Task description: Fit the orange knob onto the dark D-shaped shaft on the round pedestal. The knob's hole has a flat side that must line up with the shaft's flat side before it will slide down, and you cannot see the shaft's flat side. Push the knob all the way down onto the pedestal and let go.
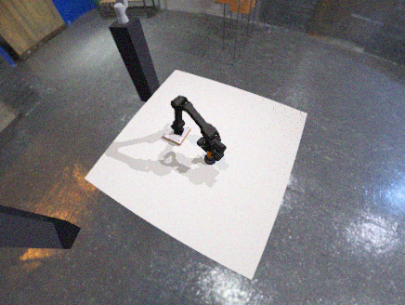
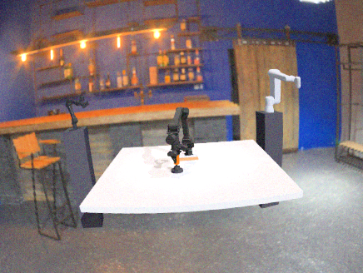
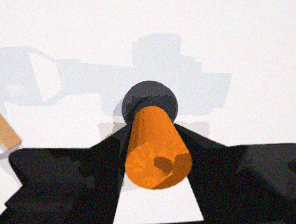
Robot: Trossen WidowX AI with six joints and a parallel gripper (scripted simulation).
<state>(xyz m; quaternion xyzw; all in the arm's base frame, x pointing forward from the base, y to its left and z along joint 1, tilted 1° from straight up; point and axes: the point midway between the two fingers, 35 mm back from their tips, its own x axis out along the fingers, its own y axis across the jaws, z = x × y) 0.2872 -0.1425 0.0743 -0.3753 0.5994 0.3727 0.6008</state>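
Now: the round pedestal 40 mm below my gripper tip. Also, from my gripper tip: orange knob 20 mm above.
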